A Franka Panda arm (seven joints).
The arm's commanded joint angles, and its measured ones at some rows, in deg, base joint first. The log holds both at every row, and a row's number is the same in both.
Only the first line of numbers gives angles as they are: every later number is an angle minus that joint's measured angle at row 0.
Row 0, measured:
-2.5, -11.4, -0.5, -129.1, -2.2, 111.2, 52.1
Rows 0 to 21, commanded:
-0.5, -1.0, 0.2, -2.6, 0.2, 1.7, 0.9
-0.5, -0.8, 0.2, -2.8, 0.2, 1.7, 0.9
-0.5, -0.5, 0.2, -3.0, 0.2, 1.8, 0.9
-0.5, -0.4, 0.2, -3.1, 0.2, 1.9, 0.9
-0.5, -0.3, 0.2, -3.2, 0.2, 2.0, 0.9
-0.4, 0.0, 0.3, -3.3, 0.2, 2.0, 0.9
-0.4, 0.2, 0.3, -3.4, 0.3, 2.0, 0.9
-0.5, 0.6, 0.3, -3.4, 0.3, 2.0, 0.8
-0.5, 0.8, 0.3, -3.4, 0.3, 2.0, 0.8
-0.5, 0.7, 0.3, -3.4, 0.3, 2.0, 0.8
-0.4, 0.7, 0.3, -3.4, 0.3, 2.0, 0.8
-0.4, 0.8, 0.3, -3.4, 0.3, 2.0, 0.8
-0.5, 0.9, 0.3, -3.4, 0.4, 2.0, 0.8
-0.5, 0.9, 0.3, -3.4, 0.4, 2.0, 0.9
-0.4, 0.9, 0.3, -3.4, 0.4, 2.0, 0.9
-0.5, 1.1, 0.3, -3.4, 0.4, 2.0, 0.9
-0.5, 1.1, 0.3, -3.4, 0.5, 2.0, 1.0
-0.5, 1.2, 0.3, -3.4, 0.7, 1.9, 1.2
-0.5, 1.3, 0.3, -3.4, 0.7, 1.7, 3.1
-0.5, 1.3, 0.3, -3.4, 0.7, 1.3, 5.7
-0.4, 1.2, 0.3, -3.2, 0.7, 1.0, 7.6
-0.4, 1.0, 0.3, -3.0, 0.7, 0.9, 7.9
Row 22, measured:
-0.4, 0.8, 0.0, -2.3, 0.0, 0.6, 4.0
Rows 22 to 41, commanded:
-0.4, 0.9, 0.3, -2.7, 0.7, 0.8, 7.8
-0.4, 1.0, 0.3, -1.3, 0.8, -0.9, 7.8
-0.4, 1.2, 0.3, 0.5, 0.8, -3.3, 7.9
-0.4, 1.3, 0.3, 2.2, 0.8, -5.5, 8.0
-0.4, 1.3, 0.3, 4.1, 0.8, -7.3, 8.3
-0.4, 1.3, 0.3, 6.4, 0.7, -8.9, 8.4
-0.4, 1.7, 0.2, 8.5, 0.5, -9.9, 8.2
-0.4, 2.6, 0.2, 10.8, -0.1, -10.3, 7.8
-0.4, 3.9, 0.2, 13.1, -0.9, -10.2, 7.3
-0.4, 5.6, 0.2, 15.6, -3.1, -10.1, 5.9
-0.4, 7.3, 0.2, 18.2, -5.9, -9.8, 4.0
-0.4, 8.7, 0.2, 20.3, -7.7, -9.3, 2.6
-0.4, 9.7, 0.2, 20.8, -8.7, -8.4, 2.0
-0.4, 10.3, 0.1, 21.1, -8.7, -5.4, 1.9
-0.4, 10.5, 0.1, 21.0, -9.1, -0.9, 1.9
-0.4, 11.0, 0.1, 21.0, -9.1, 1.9, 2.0
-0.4, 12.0, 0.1, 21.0, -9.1, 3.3, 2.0
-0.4, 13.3, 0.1, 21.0, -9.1, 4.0, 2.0
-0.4, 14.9, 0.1, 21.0, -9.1, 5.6, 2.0
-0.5, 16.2, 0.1, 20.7, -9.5, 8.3, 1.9
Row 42, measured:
-0.3, 12.1, 0.0, 19.7, -8.1, 3.5, 2.8
